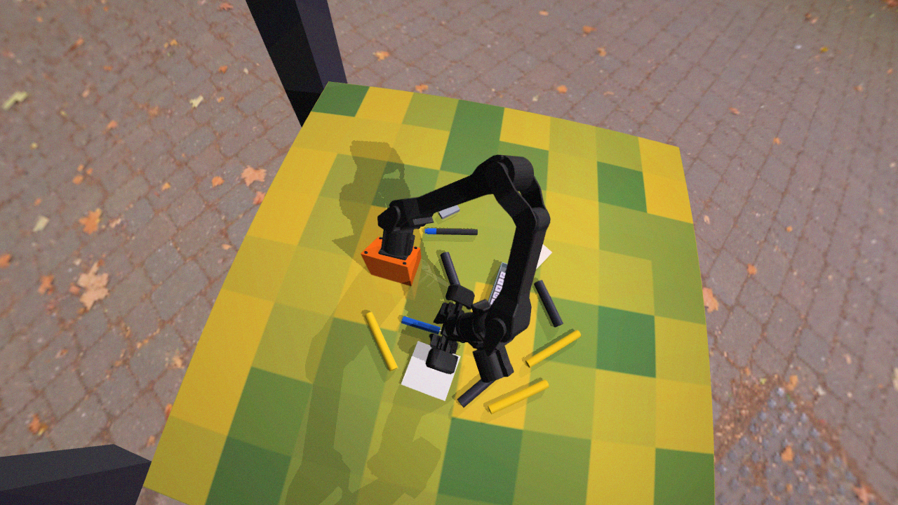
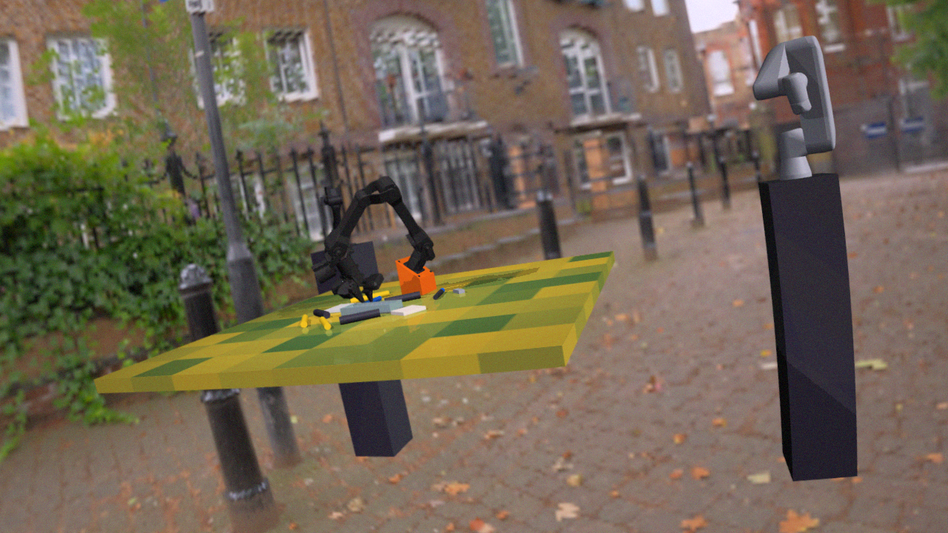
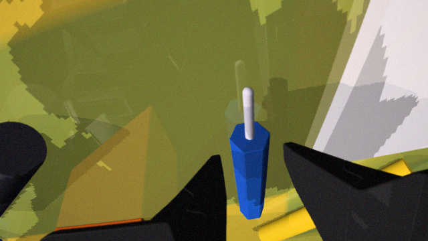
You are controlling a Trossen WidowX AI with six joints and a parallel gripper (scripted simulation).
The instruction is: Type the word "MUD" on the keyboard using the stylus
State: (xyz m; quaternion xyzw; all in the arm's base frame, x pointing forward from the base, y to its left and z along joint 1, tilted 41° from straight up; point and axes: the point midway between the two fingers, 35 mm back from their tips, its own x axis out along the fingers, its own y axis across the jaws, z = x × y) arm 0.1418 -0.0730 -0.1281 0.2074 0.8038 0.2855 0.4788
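The D key lies 120 mm ahead of my gripper tip and 60 mm to the left of it. Round my gripper tip: m key: 160 mm ahead, 50 mm to the left; then white pad: 90 mm to the right, 20 mm ahead, 10 mm below; then blue stylus: right at my gripper tip.
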